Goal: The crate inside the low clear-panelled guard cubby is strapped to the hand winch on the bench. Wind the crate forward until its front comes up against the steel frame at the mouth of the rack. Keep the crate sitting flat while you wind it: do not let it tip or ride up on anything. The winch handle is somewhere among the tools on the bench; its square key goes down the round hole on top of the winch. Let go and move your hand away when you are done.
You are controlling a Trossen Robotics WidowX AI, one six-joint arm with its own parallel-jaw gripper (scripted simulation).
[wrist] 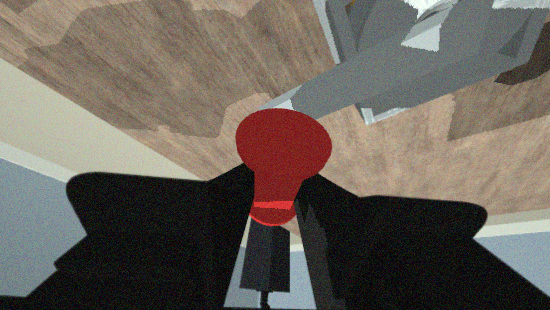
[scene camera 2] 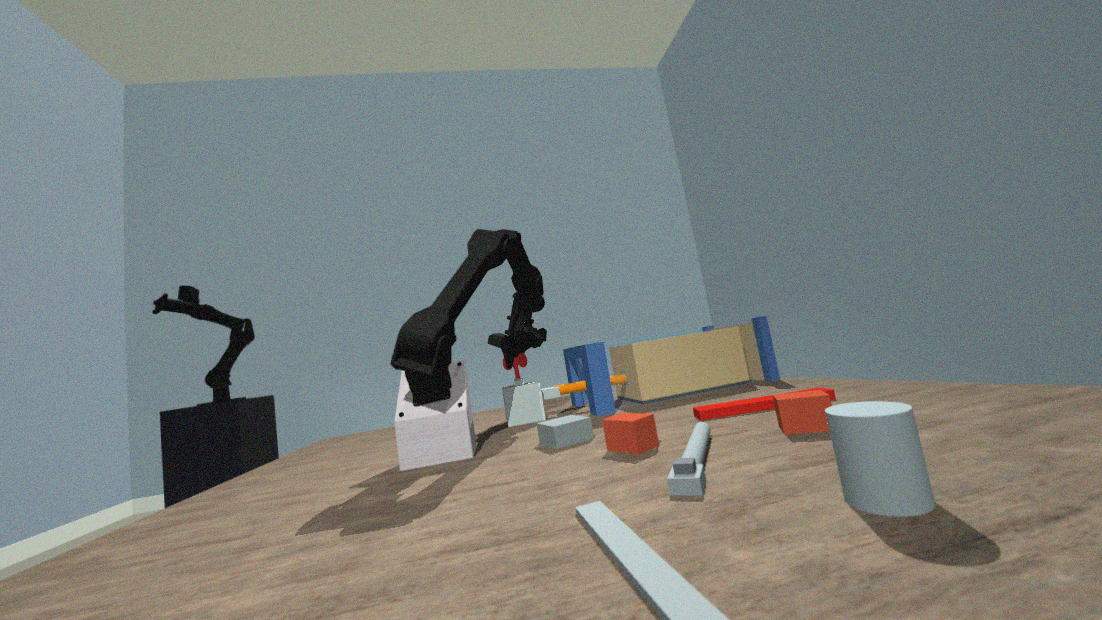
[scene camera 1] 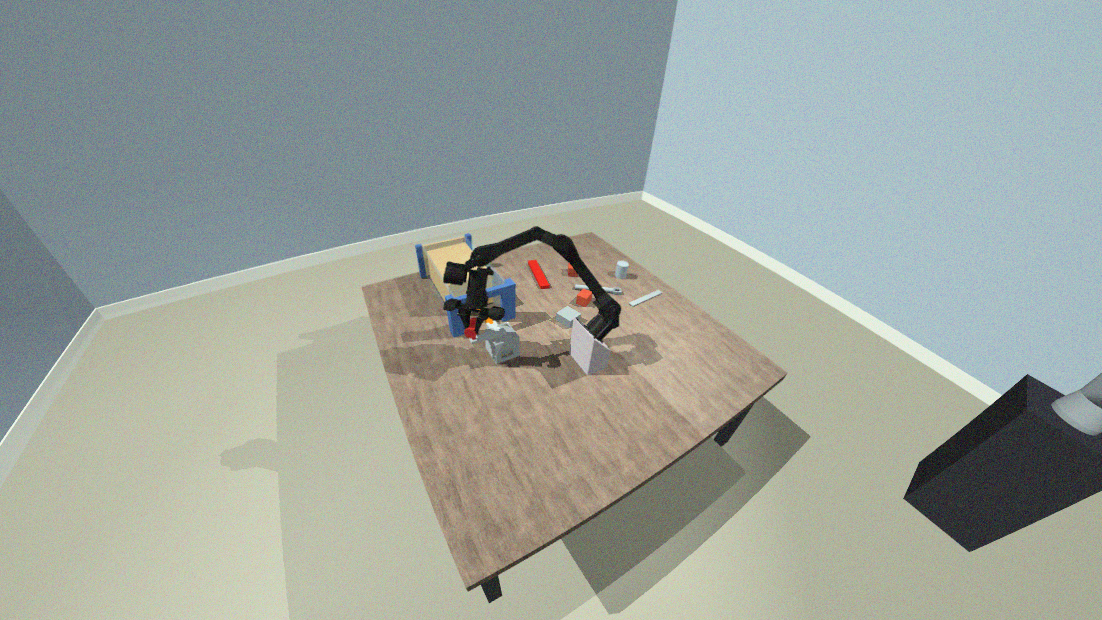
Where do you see a grey block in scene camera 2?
At 569,430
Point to a red bar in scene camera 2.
763,403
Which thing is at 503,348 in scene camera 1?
A grey winch.
